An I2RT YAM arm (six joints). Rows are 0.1 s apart.
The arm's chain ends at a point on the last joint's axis. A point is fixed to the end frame.
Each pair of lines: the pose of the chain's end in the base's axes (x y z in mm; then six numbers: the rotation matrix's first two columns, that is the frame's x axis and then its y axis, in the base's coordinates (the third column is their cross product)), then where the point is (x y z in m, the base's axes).
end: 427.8 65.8 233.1 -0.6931 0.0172 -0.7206 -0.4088 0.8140 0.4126
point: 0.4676 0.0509 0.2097
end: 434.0 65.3 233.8 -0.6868 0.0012 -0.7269 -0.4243 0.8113 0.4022
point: 0.4742 0.0508 0.2109
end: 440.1 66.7 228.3 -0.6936 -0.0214 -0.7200 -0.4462 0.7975 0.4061
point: 0.4805 0.0535 0.2050
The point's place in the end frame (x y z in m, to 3 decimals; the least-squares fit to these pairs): -0.011 -0.038 0.028
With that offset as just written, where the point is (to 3 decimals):
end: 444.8 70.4 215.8 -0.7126 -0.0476 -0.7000 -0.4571 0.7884 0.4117
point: 0.485 0.058 0.192
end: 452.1 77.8 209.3 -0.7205 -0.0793 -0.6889 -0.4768 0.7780 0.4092
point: 0.492 0.067 0.185
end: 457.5 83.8 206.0 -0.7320 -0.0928 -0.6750 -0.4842 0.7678 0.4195
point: 0.497 0.073 0.180
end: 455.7 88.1 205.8 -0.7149 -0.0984 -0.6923 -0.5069 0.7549 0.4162
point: 0.496 0.079 0.181
